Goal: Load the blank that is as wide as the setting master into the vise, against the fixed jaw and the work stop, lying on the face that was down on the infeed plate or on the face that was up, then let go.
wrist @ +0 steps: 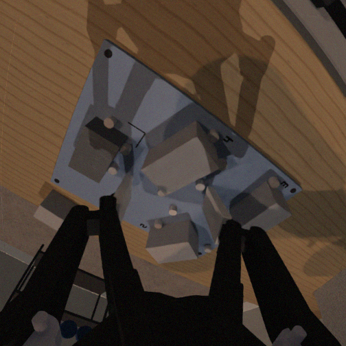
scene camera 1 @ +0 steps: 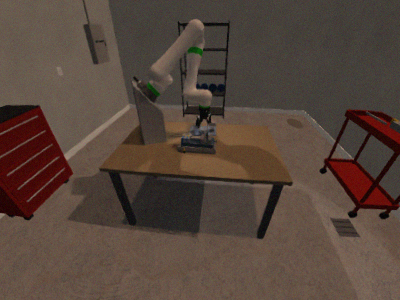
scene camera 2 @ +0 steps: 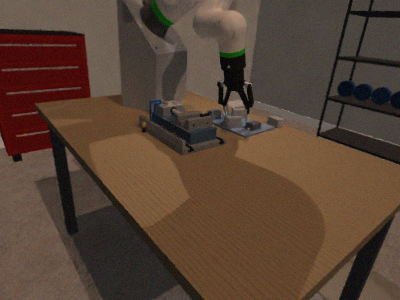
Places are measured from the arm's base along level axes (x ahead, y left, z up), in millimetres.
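Pixels of known places: gripper, fingertip midpoint: (scene camera 1: 203, 129) (scene camera 2: 237, 119); arm's base at its link origin: (scene camera 1: 147, 96) (scene camera 2: 152, 22).
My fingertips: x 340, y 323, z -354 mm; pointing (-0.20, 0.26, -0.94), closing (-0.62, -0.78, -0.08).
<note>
For each thing: its top centre in the pictures, then the offset to it from my fingertips. Level surfaces: height alone.
- blue infeed plate at its top centre: (scene camera 2: 237, 122) (scene camera 1: 203, 130) 4 mm left, 2 mm back, 16 mm down
- separate block at its top centre: (scene camera 2: 276, 117) 173 mm left, 22 mm ahead, 9 mm up
- vise at its top centre: (scene camera 2: 181, 109) (scene camera 1: 197, 136) 262 mm right, 105 mm ahead, 75 mm up
- wooden table at its surface level: 24 mm down
My gripper (scene camera 1: 203, 124) (scene camera 2: 236, 114) (wrist: 168, 192) is open and empty, pointing down low over the blue infeed plate (scene camera 2: 247, 133) (wrist: 165, 95). In the wrist view a grey blank (wrist: 172, 242) near mark 2 shows between the two fingers, untouched as far as I can see. A larger blank (wrist: 182, 162) lies at the plate's middle near mark 4, another blank (wrist: 265, 207) near mark 3, and a darker block (wrist: 95, 157) at the left. A separate block (scene camera 2: 275, 121) (wrist: 55, 207) lies off the plate; I cannot tell whether it is the setting master. The vise (scene camera 1: 198, 142) (scene camera 2: 200, 133) stands beside the plate.
Short round pins (wrist: 200, 185) stand among the blanks. The arm's grey pedestal (scene camera 1: 151, 122) (scene camera 2: 152, 75) rises from the wooden table (scene camera 1: 240, 160) (scene camera 2: 250, 200). A red drawer cabinet (scene camera 1: 30, 155) (scene camera 2: 45, 115), a red cart (scene camera 1: 372, 127) and a shelf rack (scene camera 1: 228, 65) stand around it.
</note>
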